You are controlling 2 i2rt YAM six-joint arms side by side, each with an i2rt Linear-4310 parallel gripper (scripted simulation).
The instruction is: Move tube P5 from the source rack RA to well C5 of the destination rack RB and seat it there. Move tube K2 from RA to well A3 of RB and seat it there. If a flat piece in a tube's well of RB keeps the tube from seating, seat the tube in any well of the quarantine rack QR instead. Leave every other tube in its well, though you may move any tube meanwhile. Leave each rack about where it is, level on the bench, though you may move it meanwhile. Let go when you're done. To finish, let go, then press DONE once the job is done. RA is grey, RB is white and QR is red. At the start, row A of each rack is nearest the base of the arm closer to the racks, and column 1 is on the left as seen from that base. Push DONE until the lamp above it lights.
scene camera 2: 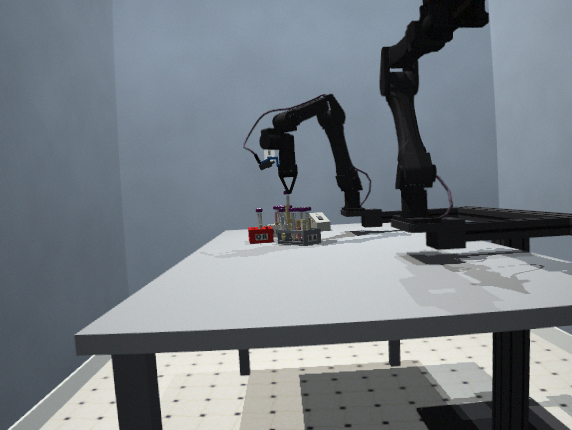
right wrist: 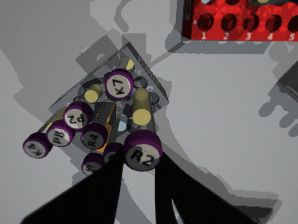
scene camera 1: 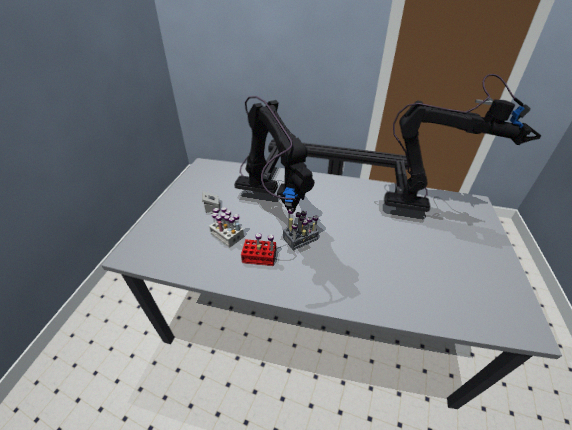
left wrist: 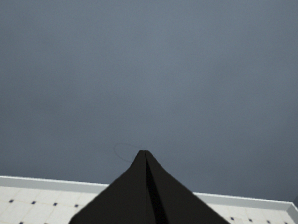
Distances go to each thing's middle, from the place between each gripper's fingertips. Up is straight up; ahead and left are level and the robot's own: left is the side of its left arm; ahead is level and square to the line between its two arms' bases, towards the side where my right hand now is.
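Labels:
Grey rack RA (right wrist: 143,77): right hand 20 mm past it, 40 mm to the right of it, 160 mm above it.
Grey rack RA from left hand: 230 mm ahead, 880 mm to the right, 460 mm below.

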